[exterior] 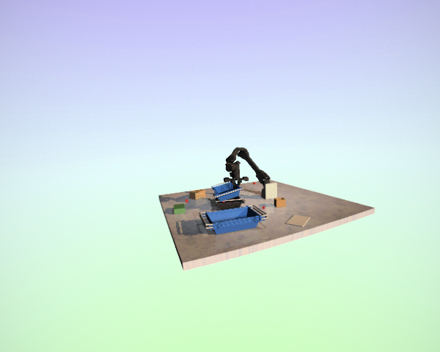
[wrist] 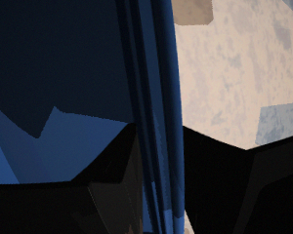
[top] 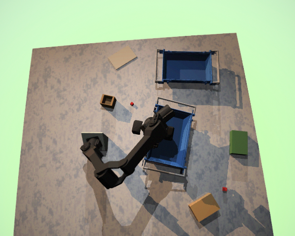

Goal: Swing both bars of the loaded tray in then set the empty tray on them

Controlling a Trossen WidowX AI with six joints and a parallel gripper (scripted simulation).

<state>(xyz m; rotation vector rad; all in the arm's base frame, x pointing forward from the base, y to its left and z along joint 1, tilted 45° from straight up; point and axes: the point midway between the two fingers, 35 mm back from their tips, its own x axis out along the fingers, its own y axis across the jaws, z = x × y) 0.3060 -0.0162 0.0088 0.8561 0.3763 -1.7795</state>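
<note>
The blue tray lies 80 mm ahead of my gripper tip, 30 mm to the right of it and 20 mm above it. From my gripper tip the other things lie so: green block 430 mm ahead, 110 mm to the right, 90 mm below; then brown box 250 mm to the left, 220 mm behind, 90 mm below; then orange block 380 mm to the right, 170 mm ahead, 80 mm below.
</note>
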